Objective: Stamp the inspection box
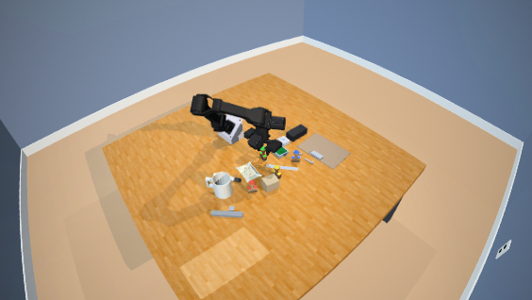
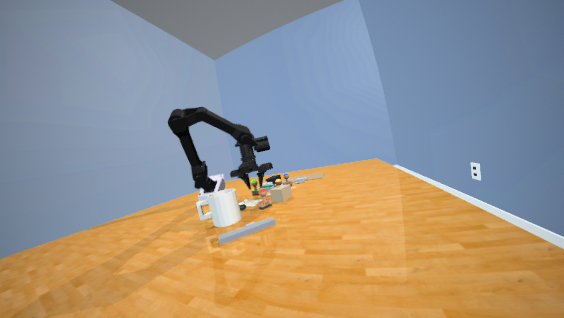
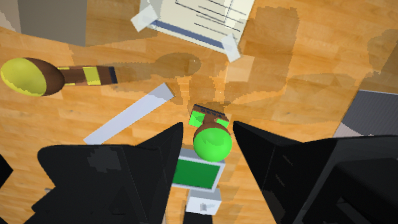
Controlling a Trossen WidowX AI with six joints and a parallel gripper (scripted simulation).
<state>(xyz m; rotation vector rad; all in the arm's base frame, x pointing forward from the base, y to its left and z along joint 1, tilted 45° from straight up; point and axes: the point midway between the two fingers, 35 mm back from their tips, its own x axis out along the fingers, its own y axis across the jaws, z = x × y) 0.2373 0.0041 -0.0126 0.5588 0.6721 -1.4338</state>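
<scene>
The green-knobbed stamp lies 10 mm below my gripper tip. From my gripper tip the other things lie so: green ink pad: 20 mm ahead, 90 mm to the left, 20 mm below; then white card: 20 mm ahead, 110 mm to the right, 30 mm below; then grey ruler: 110 mm ahead, 20 mm to the left, 30 mm below.
</scene>
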